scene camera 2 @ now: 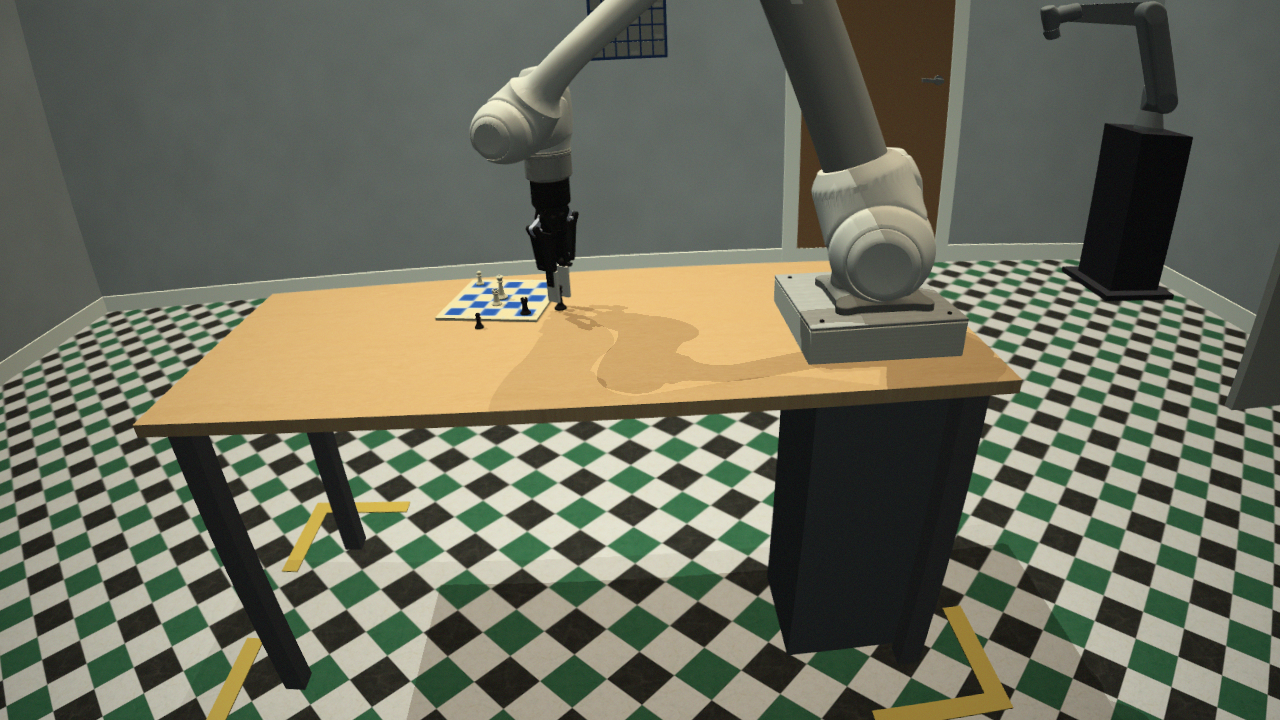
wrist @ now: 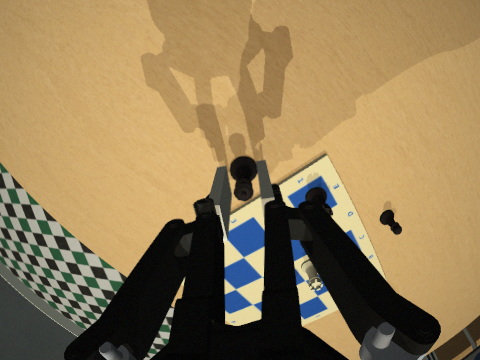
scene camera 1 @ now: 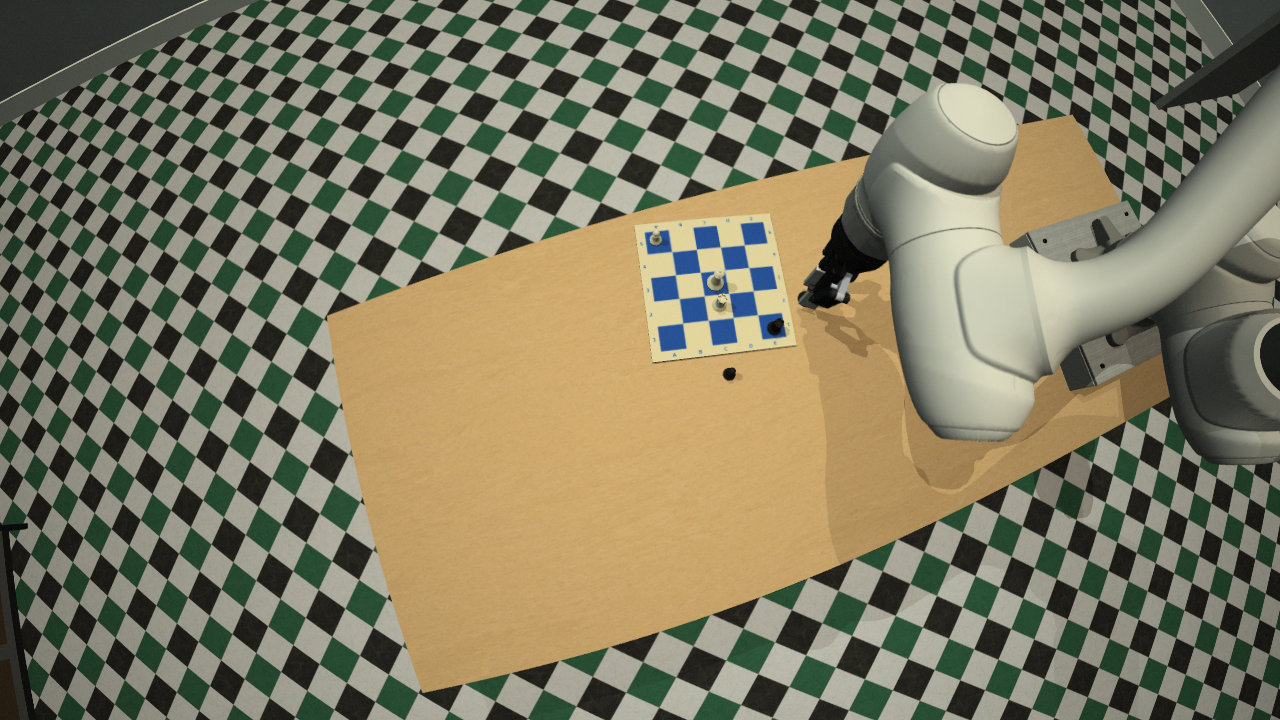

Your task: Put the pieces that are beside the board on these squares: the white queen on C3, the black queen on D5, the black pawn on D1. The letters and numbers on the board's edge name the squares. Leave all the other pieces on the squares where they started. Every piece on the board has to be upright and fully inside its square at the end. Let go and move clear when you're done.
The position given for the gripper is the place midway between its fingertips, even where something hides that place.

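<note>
The wrist view shows a black queen [wrist: 242, 168] together with the gripper [wrist: 243, 178]. In scene camera 1 the gripper [scene camera 1: 809, 295] is visible too, and scene camera 2 also shows the gripper [scene camera 2: 559, 298].
</note>
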